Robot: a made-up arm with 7 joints. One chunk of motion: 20 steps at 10 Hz.
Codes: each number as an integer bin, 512 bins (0 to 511) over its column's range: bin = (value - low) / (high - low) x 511, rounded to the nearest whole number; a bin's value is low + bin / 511 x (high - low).
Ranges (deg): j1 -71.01..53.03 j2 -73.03..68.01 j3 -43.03..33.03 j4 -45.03..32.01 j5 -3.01..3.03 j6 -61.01..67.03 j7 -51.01..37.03
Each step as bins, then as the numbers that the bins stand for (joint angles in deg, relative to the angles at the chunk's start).
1 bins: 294 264 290 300 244 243 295
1 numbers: 0.36 -0.16 0.14 0.20 -0.13 -0.12 -0.18
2 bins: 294 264 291 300 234 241 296
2 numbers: 0.36 -0.16 0.28 0.20 -0.24 -0.62 -0.01
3 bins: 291 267 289 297 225 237 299
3 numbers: -0.37 0.66 -0.01 -0.25 -0.35 -1.63 0.50
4 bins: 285 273 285 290 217 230 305
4 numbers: -1.83 2.32 -0.61 -1.31 -0.45 -3.38 1.54
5 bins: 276 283 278 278 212 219 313
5 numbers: -4.01 5.08 -1.65 -3.12 -0.50 -6.14 2.92
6 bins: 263 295 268 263 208 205 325
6 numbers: -7.17 8.39 -3.14 -5.38 -0.55 -9.64 4.98
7 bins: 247 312 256 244 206 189 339
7 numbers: -11.05 13.08 -4.93 -8.24 -0.58 -13.65 7.40
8 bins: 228 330 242 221 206 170 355
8 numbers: -15.67 18.05 -7.01 -11.71 -0.58 -18.41 10.15
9 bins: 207 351 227 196 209 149 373
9 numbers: -20.76 23.85 -9.24 -15.48 -0.54 -23.68 13.25
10 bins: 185 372 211 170 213 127 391
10 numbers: -26.10 29.64 -11.62 -19.40 -0.49 -29.19 16.36
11 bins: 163 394 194 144 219 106 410
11 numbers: -31.44 35.72 -14.15 -23.32 -0.42 -34.45 19.63
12 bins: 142 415 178 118 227 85 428
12 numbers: -36.54 41.51 -16.54 -27.24 -0.33 -39.71 22.73
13 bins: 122 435 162 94 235 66 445
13 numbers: -41.40 47.03 -18.92 -30.86 -0.23 -44.47 25.66
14 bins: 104 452 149 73 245 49 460
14 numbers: -45.77 51.73 -20.85 -34.02 -0.11 -48.73 28.24
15 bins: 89 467 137 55 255 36 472
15 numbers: -49.41 55.87 -22.64 -36.74 0.00 -51.99 30.31
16 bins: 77 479 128 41 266 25 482
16 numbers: -52.32 59.18 -23.98 -38.85 0.13 -54.75 32.03
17 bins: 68 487 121 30 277 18 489
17 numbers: -54.50 61.39 -25.02 -40.51 0.26 -56.50 33.24
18 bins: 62 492 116 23 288 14 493
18 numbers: -55.96 62.77 -25.76 -41.56 0.39 -57.50 33.93
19 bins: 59 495 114 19 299 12 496
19 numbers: -56.69 63.59 -26.06 -42.17 0.52 -58.00 34.45
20 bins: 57 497 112 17 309 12 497
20 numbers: -57.17 64.15 -26.36 -42.47 0.64 -58.00 34.62
